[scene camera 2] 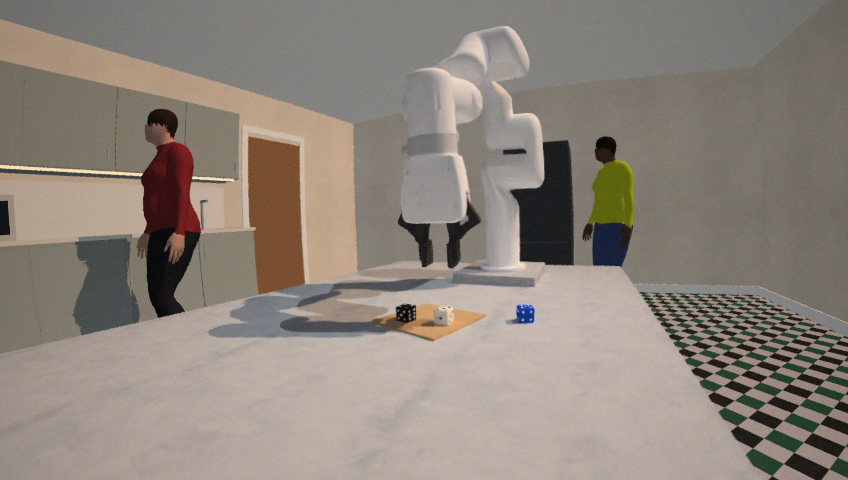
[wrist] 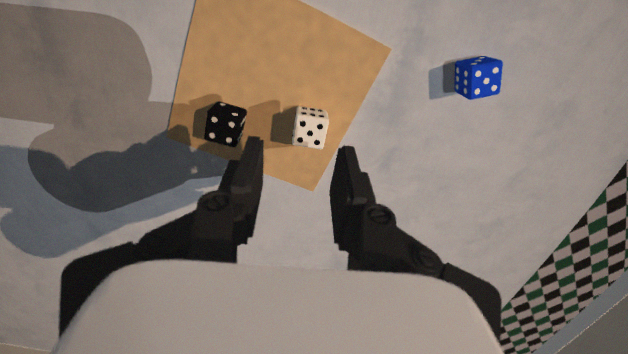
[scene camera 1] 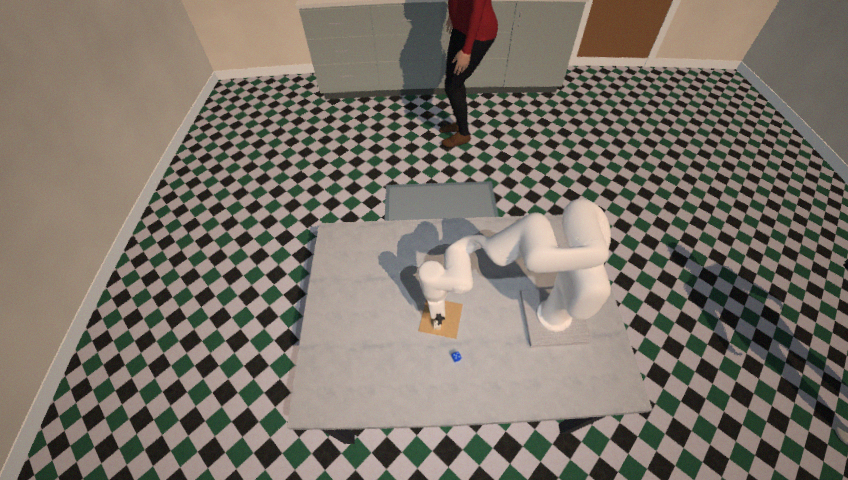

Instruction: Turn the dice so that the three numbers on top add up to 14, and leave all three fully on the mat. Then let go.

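Pixels of known places: gripper, between the fingertips: (scene camera 2: 440,265) (wrist: 298,165) (scene camera 1: 439,313); arm's base, origin of its link: (scene camera 2: 502,267) (scene camera 1: 554,315).
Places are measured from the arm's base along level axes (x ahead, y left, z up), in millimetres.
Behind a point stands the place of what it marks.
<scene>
The blue die (scene camera 1: 456,356) @(y 123, x 375, z -4 mm) (scene camera 2: 525,313) @(y 122, x 387, z -12 mm) (wrist: 478,78) @(y 113, x 373, z -4 mm) stands on the table, off the mat, with 5 on top. The black die (scene camera 2: 405,312) @(y -60, x 452, z -7 mm) (wrist: 225,124) @(y -65, x 433, z 0 mm) sits on the orange mat (scene camera 1: 453,324) @(y -4, x 371, z -25 mm) (scene camera 2: 467,318) @(y 26, x 396, z -25 mm) (wrist: 280,50) @(y -31, x 380, z -25 mm) with 4 on top. The white die (scene camera 2: 443,315) @(y 3, x 445, z -7 mm) (wrist: 310,128) @(y -2, x 428, z 0 mm) sits on the mat near its edge with 5 on top, apart from the black one. My gripper (scene camera 1: 439,321) @(y -9, x 423, z 68 mm) (scene camera 2: 439,264) @(y -9, x 423, z 68 mm) (wrist: 298,165) @(y -9, x 423, z 68 mm) is partly open and empty, well above the table. In scene camera 1, the arm and gripper hide the black die and most of the white die.
The grey table (scene camera 1: 363,368) @(y 137, x 699, z -29 mm) (scene camera 2: 285,392) @(y -65, x 702, z -29 mm) carries the arm's base plate (scene camera 1: 559,337) @(y 85, x 2, z -1 mm) (scene camera 2: 499,276) @(y 14, x 104, z -6 mm). A person in red (scene camera 1: 473,29) (scene camera 2: 169,184) stands beyond the table by the cabinets. Another person in yellow (scene camera 2: 612,190) stands behind the arm.
</scene>
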